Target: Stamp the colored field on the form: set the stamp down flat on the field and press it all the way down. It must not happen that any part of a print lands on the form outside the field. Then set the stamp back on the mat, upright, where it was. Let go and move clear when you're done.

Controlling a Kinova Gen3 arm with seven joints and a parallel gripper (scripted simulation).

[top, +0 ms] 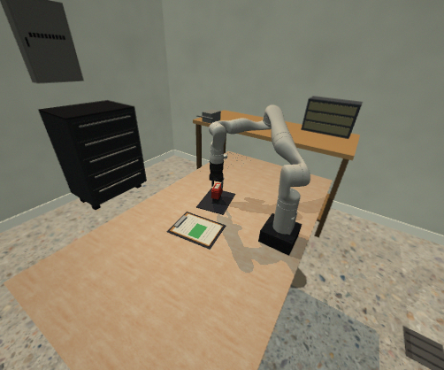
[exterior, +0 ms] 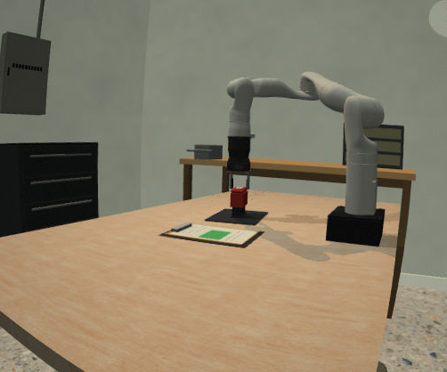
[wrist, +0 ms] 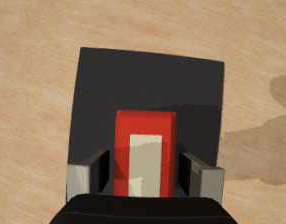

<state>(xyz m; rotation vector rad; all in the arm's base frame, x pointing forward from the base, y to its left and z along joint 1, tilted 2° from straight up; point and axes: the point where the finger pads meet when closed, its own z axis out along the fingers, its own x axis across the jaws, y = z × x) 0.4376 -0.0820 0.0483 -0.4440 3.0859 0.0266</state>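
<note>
My hand is 60 mm above the red stamp. Round my hand: clipboard: 50 mm behind, 280 mm to the left, 110 mm below; dark mat: 110 mm below.
</note>
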